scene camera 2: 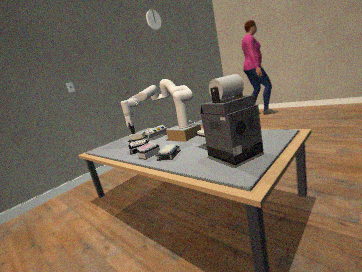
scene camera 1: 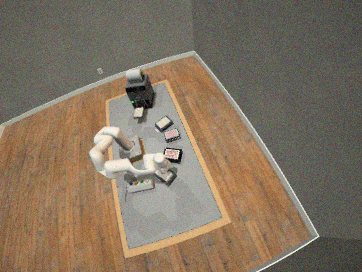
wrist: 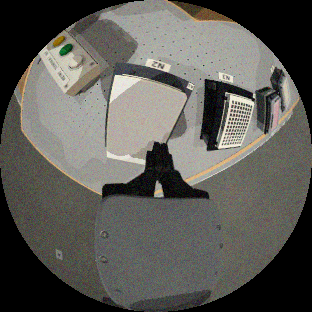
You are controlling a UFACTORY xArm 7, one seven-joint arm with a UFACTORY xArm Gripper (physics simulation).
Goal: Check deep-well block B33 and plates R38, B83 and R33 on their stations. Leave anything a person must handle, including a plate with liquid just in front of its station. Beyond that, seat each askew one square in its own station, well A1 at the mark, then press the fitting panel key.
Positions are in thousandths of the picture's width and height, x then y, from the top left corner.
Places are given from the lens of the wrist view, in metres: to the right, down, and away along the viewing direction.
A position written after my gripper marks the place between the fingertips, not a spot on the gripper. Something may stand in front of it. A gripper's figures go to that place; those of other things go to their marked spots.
my gripper (wrist: 505, 482): 0.00, -0.01, 0.14
white plate (wrist: 454, 354): -0.02, -0.05, 0.11
button box (wrist: 239, 220): -0.12, -0.13, 0.07
The marked spots on the button box and the white plate are 0.14 m apart.
